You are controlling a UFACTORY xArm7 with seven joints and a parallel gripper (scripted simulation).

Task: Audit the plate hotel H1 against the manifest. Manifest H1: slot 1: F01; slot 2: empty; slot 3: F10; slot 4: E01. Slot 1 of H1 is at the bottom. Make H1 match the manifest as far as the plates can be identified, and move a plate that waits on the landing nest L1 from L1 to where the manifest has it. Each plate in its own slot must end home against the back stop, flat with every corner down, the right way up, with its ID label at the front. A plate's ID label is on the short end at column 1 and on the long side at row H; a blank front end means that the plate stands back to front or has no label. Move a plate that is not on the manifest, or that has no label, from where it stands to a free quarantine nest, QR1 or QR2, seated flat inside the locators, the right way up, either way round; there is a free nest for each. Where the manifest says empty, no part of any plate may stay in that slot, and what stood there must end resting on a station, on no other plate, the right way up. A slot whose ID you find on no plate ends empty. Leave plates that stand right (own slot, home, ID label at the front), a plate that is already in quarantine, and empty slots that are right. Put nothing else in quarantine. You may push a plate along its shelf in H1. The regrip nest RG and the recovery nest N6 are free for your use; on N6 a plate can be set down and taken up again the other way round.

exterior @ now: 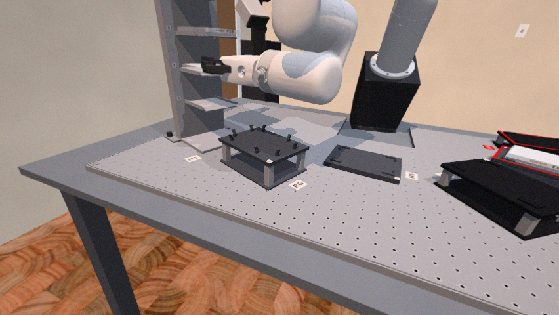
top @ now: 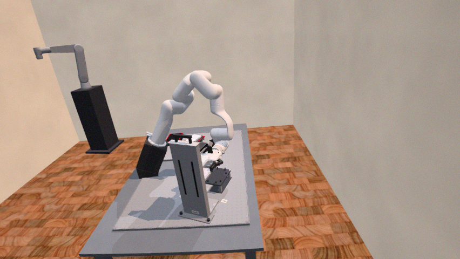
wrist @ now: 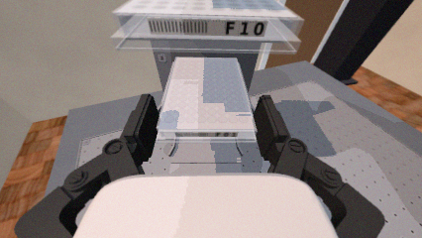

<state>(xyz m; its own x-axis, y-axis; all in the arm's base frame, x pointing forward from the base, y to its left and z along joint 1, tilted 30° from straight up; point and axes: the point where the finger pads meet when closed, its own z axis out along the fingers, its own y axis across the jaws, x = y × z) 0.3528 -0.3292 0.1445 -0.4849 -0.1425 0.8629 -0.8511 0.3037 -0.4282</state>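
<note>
My gripper is now 1 cm past the white plate, 5 cm to the left of it and 2 cm above it. From my hand the other things lie so: plate hotel H1: 3 cm behind, 13 cm to the right; regrip nest RG: 3 cm ahead, 13 cm to the left, 15 cm below; black plate: 1 cm behind, 5 cm to the right, 14 cm above.
</note>
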